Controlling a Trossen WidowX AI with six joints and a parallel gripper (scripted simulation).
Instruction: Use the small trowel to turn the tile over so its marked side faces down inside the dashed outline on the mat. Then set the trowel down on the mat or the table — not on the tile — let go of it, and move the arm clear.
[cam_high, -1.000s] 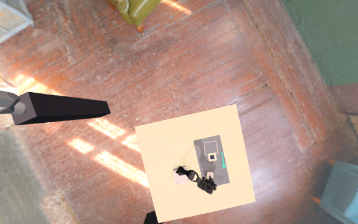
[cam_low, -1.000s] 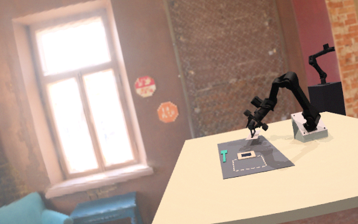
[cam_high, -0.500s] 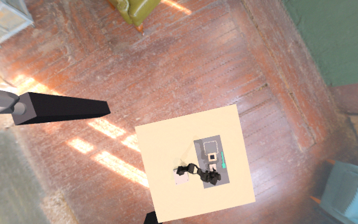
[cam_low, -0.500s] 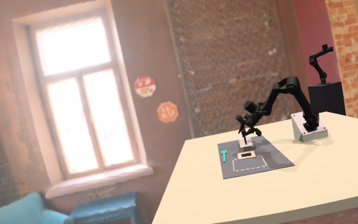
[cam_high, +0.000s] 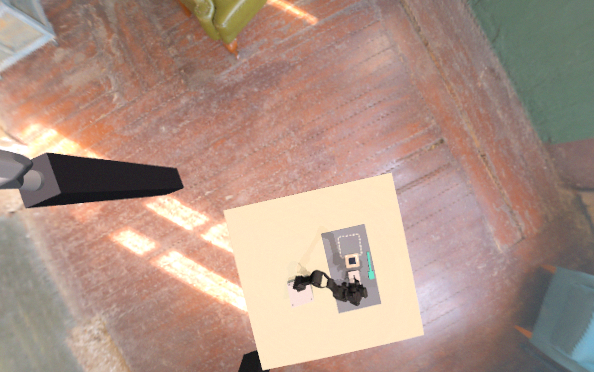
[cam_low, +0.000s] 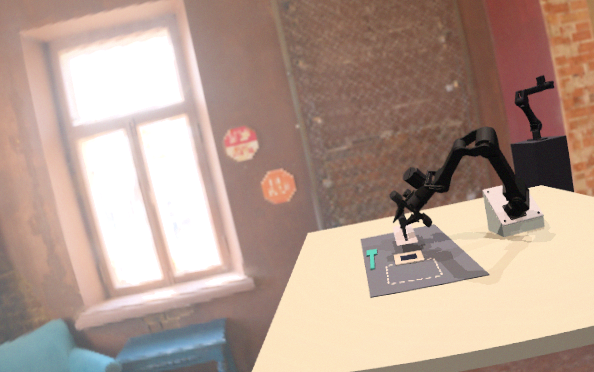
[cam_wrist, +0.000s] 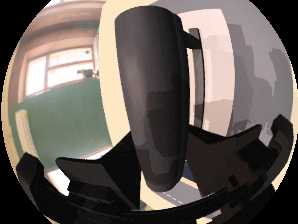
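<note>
Now: gripper tip 1 cm past the grey mat, 8 cm to the right of it and 11 cm above it. Also, from my gripper tip: trowel 2 cm behind, 1 cm below; then teal t-shaped piece 12 cm ahead, 4 cm to the left, 9 cm below; then cream tile 1 cm ahead, 14 cm to the left, 9 cm below.
</note>
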